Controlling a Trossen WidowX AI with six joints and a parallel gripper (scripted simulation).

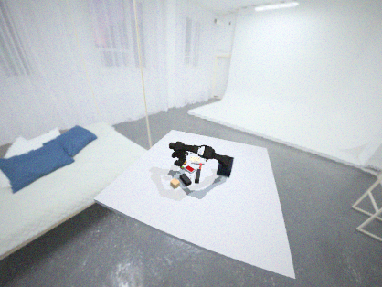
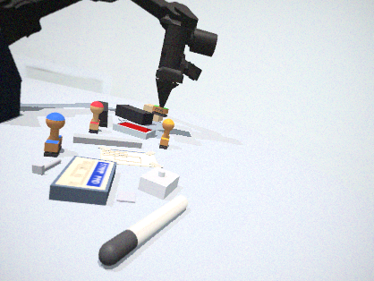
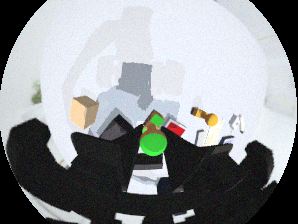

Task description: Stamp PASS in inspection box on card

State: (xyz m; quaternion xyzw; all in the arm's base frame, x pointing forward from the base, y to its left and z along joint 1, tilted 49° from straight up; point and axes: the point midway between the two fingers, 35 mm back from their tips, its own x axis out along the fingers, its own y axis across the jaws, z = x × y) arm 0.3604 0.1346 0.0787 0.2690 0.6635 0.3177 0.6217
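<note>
Right now the red ink pad is 70 mm below my gripper tip, 60 mm to the right of it and 60 mm behind it. The rest, counted from my gripper tip: green-topped stamp: right at my gripper tip; orange-topped stamp: 120 mm to the right, 50 mm below, 20 mm ahead; black box: 90 mm to the left, 80 mm behind, 50 mm below.
</note>
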